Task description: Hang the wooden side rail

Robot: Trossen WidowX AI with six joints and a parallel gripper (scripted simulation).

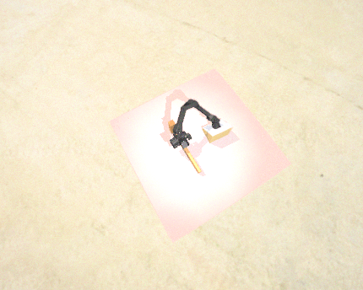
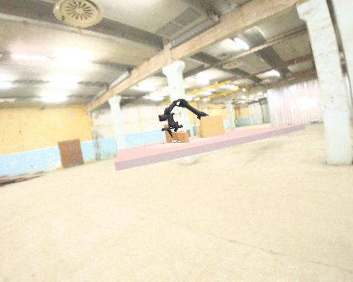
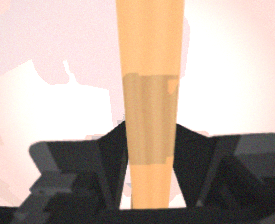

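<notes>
Now: the headboard post 2 cm ahead of my gripper tip, 17 cm to the right of it and 4 cm above it.
</notes>
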